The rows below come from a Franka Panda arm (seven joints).
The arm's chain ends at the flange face. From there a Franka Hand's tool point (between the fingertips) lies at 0.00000 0.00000 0.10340 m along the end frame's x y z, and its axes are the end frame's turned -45 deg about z.
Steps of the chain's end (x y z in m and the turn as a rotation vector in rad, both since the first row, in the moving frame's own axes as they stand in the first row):
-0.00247 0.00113 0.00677 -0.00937 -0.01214 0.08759
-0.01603 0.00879 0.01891 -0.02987 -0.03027 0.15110
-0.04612 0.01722 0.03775 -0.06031 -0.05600 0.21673
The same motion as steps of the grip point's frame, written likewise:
-0.00411 -0.00122 0.00676 0.00196 -0.01521 0.08759
-0.02193 -0.00548 0.01882 0.00028 -0.04253 0.15110
-0.05325 -0.02104 0.03740 -0.00305 -0.08224 0.21673

